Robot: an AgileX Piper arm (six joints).
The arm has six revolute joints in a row. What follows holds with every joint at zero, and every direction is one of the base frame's. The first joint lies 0.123 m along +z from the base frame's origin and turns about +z. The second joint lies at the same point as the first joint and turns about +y. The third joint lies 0.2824 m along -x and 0.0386 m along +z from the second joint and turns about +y. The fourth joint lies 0.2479 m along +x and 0.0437 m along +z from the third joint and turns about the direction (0.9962, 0, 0.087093). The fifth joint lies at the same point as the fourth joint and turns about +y. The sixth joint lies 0.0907 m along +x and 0.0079 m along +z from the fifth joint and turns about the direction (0.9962, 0, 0.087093). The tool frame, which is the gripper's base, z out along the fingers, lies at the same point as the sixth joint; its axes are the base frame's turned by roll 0, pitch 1.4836 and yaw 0 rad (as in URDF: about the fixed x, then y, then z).
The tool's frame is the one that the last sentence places.
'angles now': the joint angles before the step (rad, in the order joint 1, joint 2, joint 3, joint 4, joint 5, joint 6). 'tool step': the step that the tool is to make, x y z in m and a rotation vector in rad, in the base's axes. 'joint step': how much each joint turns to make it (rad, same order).
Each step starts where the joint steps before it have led.
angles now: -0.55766, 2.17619, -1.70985, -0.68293, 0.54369, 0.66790
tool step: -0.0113, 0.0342, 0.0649, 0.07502, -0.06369, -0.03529
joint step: 0.04654, -0.15851, -0.00019, 0.17201, 0.14519, -0.06702
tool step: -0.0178, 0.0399, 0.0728, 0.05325, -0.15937, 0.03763
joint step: 0.04391, -0.17806, 0.00001, 0.16178, 0.05240, -0.05315
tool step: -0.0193, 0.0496, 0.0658, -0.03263, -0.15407, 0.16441
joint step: 0.06940, -0.16456, 0.00090, 0.14175, -0.01606, -0.13867
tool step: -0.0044, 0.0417, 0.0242, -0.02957, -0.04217, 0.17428
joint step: 0.08211, -0.06701, 0.00007, 0.10796, 0.00268, -0.14246
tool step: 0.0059, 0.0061, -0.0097, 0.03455, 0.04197, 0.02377
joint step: 0.01628, 0.01707, 0.00285, 0.02818, 0.03011, -0.00943
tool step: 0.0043, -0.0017, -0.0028, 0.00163, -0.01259, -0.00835
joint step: 0.00005, 0.01183, 0.00045, -0.00794, -0.02307, 0.01606
